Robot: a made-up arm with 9 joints. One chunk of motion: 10 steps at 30 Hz.
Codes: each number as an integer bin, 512 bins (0 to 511) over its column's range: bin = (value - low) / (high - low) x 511, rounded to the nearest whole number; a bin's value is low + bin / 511 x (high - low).
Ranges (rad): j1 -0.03..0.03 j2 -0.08..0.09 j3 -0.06..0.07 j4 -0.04..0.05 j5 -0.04..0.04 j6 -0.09..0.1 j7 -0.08..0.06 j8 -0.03..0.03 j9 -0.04..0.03
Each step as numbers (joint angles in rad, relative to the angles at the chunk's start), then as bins.
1 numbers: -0.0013 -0.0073 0.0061 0.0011 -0.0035 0.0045 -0.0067 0.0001 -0.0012
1 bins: 244 219 260 233 233 254 268 256 283
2 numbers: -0.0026 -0.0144 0.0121 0.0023 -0.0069 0.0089 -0.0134 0.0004 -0.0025
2 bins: 233 197 283 240 211 266 243 259 274
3 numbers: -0.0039 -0.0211 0.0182 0.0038 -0.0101 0.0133 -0.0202 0.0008 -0.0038
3 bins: 222 177 307 249 191 278 218 262 264
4 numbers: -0.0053 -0.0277 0.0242 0.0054 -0.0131 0.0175 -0.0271 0.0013 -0.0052
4 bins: 210 157 331 258 172 289 193 267 254
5 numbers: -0.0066 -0.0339 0.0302 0.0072 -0.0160 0.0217 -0.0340 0.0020 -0.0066
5 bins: 199 139 355 268 153 300 168 273 244
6 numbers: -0.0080 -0.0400 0.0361 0.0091 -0.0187 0.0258 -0.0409 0.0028 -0.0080
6 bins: 187 120 378 279 136 311 143 279 234
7 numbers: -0.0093 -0.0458 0.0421 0.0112 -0.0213 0.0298 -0.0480 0.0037 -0.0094
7 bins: 176 103 401 291 119 322 117 287 223
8 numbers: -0.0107 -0.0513 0.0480 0.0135 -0.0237 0.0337 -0.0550 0.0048 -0.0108
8 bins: 164 86 425 304 104 333 91 296 213
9 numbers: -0.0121 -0.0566 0.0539 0.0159 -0.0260 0.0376 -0.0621 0.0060 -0.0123
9 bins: 152 70 448 317 89 343 65 307 202
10 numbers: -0.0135 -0.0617 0.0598 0.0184 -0.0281 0.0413 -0.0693 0.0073 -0.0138
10 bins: 141 55 471 332 76 353 39 318 191
